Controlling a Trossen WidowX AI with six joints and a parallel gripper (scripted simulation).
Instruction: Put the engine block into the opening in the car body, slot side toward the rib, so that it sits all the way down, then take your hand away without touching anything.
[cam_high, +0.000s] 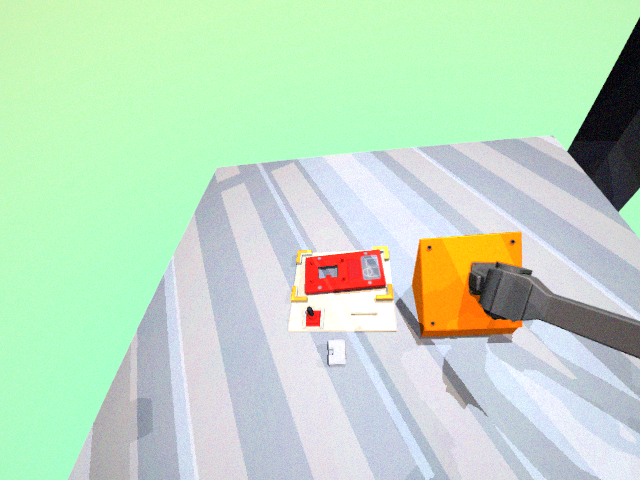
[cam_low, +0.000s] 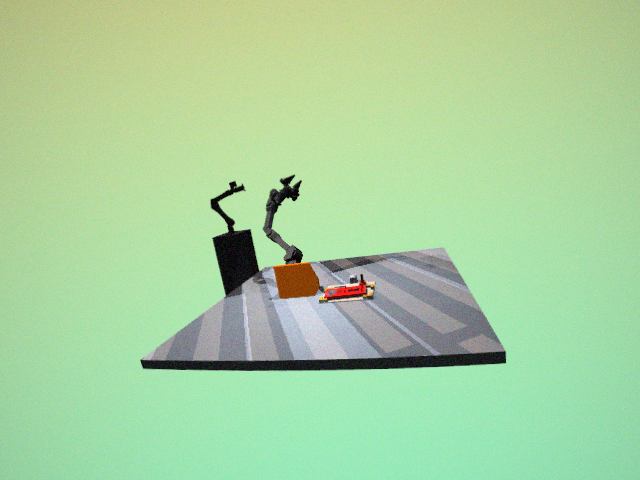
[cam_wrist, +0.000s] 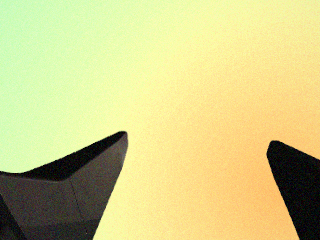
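Right now my gripper tip is 340 mm short of the grey engine block, 350 mm to the left of it and 590 mm above it.
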